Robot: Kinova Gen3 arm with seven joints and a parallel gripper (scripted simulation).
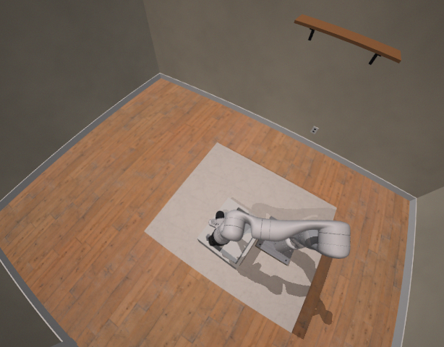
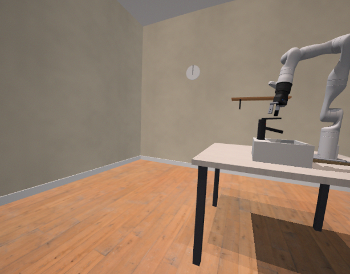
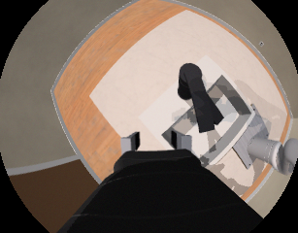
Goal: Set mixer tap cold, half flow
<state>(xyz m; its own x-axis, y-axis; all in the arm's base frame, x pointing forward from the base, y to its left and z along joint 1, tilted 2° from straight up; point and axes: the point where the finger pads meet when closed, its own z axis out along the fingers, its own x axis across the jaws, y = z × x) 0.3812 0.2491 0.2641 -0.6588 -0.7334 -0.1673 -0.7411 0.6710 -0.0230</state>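
The lever lies 10 cm to the right of my hand and 3 cm below it. From my hand the other things lie so: white sink basin: 27 cm below, 12 cm to the right, 8 cm behind.
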